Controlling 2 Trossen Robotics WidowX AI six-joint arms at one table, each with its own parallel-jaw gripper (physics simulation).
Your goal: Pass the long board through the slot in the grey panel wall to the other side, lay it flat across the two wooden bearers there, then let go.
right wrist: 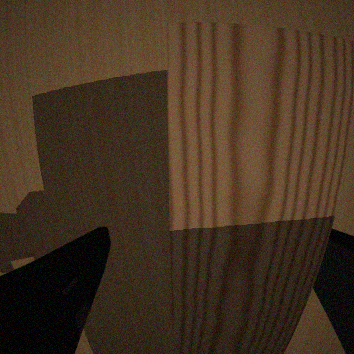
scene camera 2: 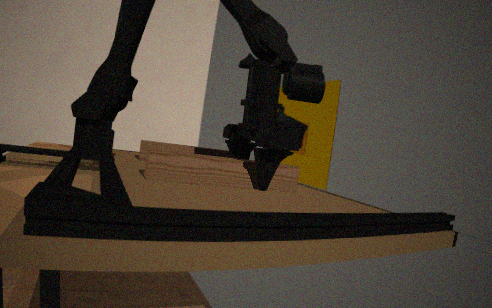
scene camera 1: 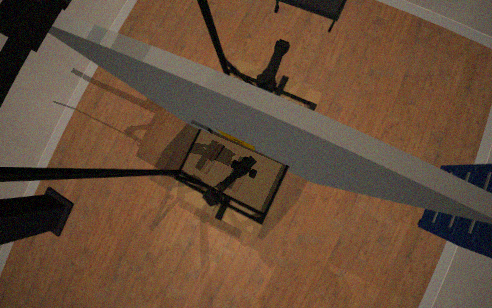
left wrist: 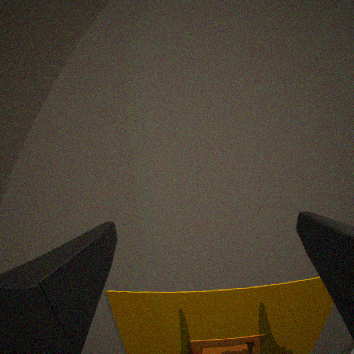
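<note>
My right gripper (scene camera 1: 245, 164) (scene camera 2: 252, 172) (right wrist: 199, 232) is open, low over the near wooden bearer (scene camera 2: 190, 172) (right wrist: 250, 125); its fingers stand on either side of the bearer's end nearer the wall, not closed on it. The far bearer (scene camera 2: 167, 148) lies roughly parallel behind it. My left gripper (left wrist: 208, 227) is open and empty, facing the grey panel wall (scene camera 1: 325, 150) (scene camera 2: 400, 125) (left wrist: 200, 150). The wall bears a yellow plate (scene camera 1: 236, 140) (scene camera 2: 320, 130) (left wrist: 150, 310). The slot's orange frame (left wrist: 225, 340) shows at the bottom of the left wrist view. The long board cannot be made out.
The right arm's table (scene camera 2: 350, 202) (right wrist: 100, 40) stands against the wall, with a black rail (scene camera 2: 300, 226) along its near edge. A second arm (scene camera 1: 274, 62) shows beyond the wall in scene camera 1. Dark shadows cover parts of the table and bearers.
</note>
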